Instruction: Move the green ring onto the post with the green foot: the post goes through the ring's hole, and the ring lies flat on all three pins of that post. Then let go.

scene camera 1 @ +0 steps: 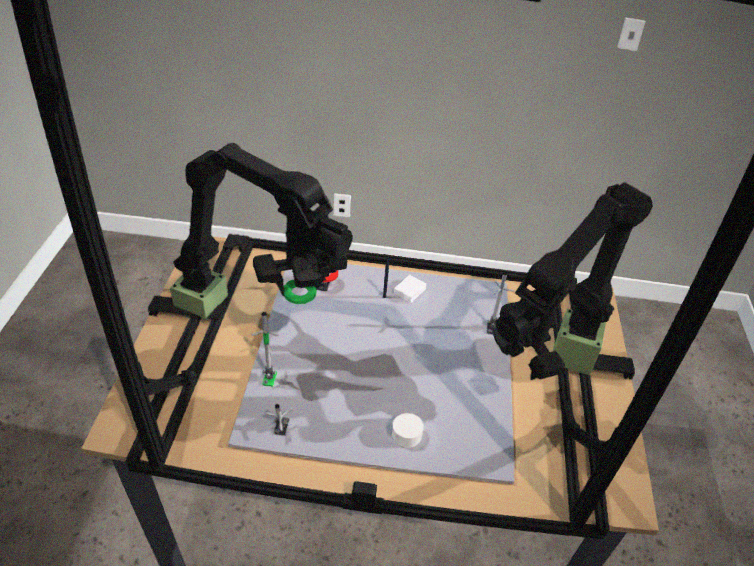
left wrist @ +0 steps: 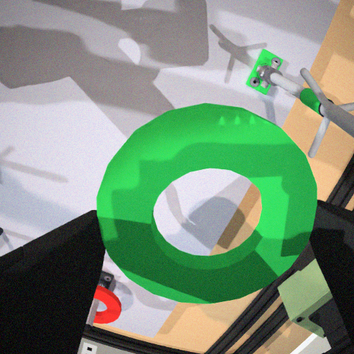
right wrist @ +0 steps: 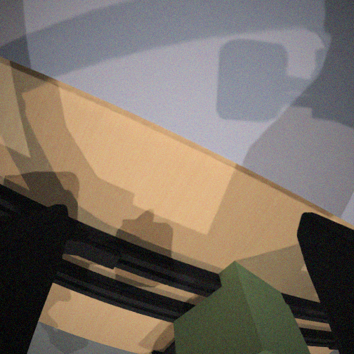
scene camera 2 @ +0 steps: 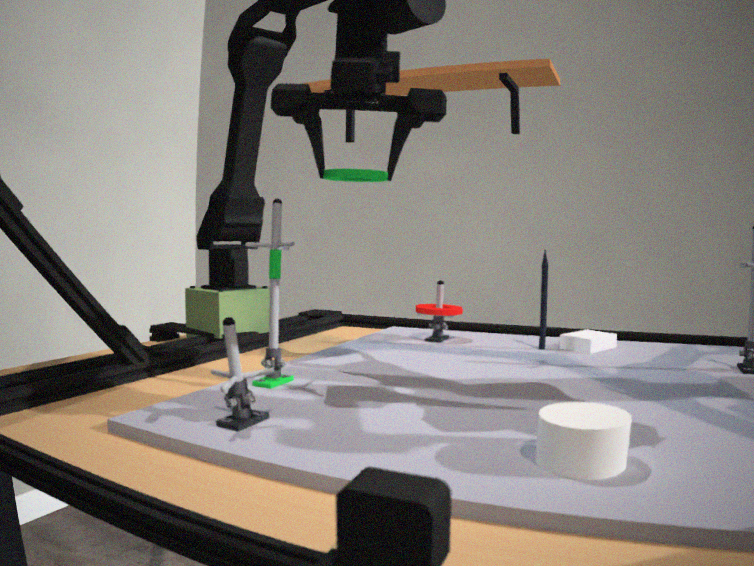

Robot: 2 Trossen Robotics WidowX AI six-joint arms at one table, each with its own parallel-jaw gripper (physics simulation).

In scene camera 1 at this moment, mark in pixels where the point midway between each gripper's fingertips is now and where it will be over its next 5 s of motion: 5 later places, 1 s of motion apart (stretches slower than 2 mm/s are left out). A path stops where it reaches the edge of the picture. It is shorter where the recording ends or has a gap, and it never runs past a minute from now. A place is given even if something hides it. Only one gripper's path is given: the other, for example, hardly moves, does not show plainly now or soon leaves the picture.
The left gripper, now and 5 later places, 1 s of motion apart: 299, 291; 281, 302; 263, 311; 263, 313; 263, 323; 264, 324
